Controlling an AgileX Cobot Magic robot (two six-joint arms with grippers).
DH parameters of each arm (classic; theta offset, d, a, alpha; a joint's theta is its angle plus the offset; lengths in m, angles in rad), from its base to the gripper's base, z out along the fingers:
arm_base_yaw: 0 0.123 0 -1.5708
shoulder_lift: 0.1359 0 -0.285 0
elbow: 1.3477 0 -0.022 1.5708
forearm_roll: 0 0.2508 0 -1.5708
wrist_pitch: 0 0 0.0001 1.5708
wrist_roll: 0 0.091 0 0
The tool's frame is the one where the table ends.
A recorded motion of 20 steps. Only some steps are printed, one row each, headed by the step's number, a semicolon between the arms.
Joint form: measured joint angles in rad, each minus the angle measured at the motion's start. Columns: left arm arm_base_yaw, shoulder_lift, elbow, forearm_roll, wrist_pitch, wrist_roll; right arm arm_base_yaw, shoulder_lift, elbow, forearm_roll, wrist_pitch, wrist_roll.
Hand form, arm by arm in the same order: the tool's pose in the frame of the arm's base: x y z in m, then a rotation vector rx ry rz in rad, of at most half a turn. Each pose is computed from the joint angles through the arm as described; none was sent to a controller.
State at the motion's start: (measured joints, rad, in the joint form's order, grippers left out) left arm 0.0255 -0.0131 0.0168 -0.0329 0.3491 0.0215; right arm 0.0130 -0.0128 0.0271 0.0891 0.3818 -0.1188
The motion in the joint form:
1: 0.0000 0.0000 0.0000 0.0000 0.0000 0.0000; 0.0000 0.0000 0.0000 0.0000 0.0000 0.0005
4: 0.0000 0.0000 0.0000 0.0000 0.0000 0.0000; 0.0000 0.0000 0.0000 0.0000 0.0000 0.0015
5: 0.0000 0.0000 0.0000 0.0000 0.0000 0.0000; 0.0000 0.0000 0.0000 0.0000 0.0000 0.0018
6: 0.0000 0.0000 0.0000 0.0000 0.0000 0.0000; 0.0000 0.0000 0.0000 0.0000 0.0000 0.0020
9: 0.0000 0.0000 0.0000 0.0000 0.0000 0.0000; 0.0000 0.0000 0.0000 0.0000 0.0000 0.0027
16: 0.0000 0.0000 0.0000 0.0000 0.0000 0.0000; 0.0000 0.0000 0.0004 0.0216 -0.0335 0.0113
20: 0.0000 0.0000 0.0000 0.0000 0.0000 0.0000; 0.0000 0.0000 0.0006 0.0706 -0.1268 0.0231
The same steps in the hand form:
1: 0.0530 0.0003 0.1768 -0.0242 1.8360 0.0010; 0.0523 0.0037 0.1706 -0.0684 1.8769 0.0156
4: 0.0530 0.0003 0.1768 -0.0242 1.8360 0.0010; 0.0523 0.0037 0.1706 -0.0675 1.8770 0.0163
5: 0.0530 0.0003 0.1768 -0.0242 1.8360 0.0010; 0.0523 0.0037 0.1706 -0.0672 1.8770 0.0165
6: 0.0530 0.0003 0.1768 -0.0242 1.8360 0.0010; 0.0523 0.0037 0.1706 -0.0670 1.8770 0.0166
9: 0.0530 0.0003 0.1768 -0.0242 1.8360 0.0010; 0.0523 0.0037 0.1706 -0.0663 1.8770 0.0171
16: 0.0530 0.0003 0.1768 -0.0242 1.8360 0.0010; 0.0532 0.0041 0.1734 -0.0415 1.8442 0.0415
20: 0.0530 0.0003 0.1768 -0.0242 1.8360 0.0010; 0.0551 0.0044 0.1817 0.0109 1.7510 0.0876

